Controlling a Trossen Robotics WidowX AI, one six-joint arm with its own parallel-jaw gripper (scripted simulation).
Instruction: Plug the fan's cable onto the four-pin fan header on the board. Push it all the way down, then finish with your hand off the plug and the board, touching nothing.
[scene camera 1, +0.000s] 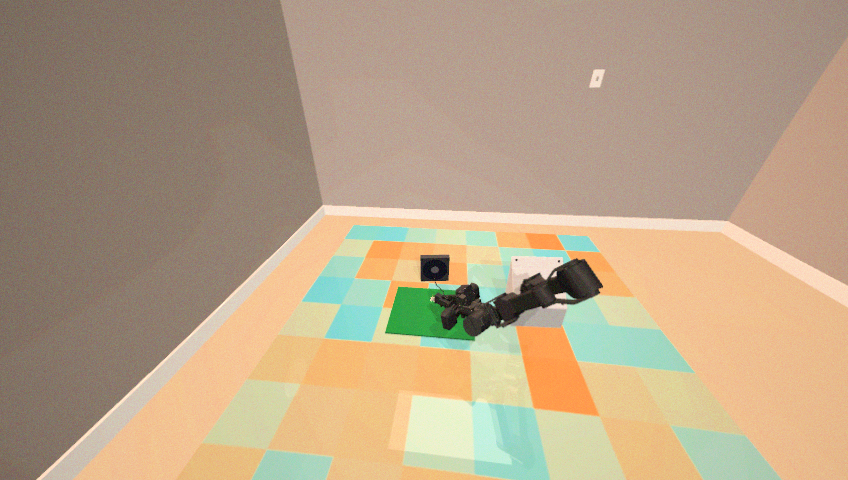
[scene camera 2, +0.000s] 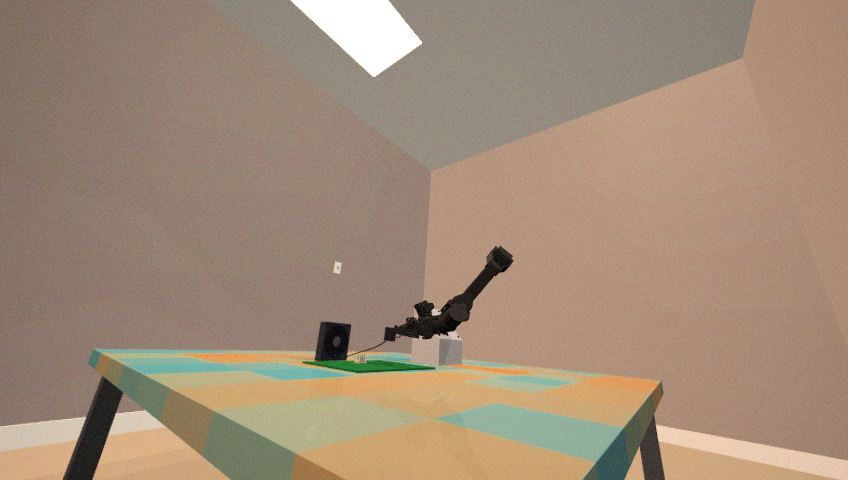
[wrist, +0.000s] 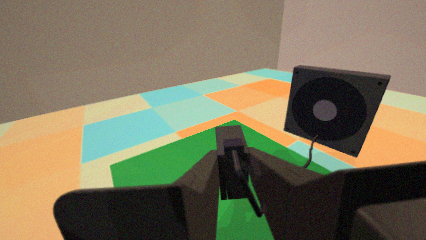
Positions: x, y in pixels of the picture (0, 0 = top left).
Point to a green board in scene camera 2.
348, 365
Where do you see the gripper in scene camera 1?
At 440, 298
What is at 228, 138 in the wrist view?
A black plug.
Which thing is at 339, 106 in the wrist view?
A black fan.
